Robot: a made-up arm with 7 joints.
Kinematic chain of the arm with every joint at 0, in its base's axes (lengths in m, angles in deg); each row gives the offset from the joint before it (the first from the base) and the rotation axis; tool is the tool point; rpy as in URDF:
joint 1: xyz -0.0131 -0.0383 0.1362 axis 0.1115 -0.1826 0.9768
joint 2: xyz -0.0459 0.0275 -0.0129 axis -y
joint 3: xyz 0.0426 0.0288 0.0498 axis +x
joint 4: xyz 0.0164 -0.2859 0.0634 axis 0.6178 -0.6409 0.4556
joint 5: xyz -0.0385 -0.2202 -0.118 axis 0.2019 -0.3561 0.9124
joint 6: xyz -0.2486 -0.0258 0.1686 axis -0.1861 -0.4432 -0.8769
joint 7: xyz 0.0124 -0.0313 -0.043 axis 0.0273 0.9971 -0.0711
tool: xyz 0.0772 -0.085 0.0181 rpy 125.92 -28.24 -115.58
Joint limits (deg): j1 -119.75..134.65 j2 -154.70..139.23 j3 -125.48..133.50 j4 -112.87..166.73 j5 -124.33..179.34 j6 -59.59..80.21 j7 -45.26..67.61
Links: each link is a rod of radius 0.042 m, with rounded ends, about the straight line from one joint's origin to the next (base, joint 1, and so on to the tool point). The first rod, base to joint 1, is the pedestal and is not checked.
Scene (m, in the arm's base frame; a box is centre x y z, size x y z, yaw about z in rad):
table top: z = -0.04
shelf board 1: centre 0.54 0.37 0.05 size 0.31 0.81 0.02 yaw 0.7
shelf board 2: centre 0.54 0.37 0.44 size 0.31 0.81 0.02 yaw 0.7
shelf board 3: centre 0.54 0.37 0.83 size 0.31 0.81 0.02 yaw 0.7
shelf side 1: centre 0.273 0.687 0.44 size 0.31 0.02 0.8 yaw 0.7
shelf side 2: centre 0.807 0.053 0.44 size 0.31 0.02 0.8 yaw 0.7
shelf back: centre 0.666 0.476 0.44 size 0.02 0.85 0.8 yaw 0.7
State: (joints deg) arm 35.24 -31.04 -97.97 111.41 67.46 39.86 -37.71
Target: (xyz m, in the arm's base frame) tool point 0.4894 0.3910 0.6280
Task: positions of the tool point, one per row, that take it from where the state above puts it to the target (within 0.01 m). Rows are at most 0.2 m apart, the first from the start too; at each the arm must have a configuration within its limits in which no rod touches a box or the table.
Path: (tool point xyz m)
1: 0.5305 0.3197 0.2500
2: 0.4986 0.2821 0.2539
3: 0.4594 0.2468 0.2539
4: 0.4144 0.2144 0.2511
5: 0.3653 0.1846 0.2466
6: 0.3137 0.1566 0.2416
7: 0.3330 0.1755 0.3502
8: 0.3141 0.1884 0.4845
9: 0.2478 0.1875 0.6280
10: 0.3005 0.2228 0.6462
11: 0.3522 0.2612 0.6563
12: 0.4018 0.3025 0.6571
13: 0.4480 0.3461 0.6478
14: 0.4894 0.3911 0.6280

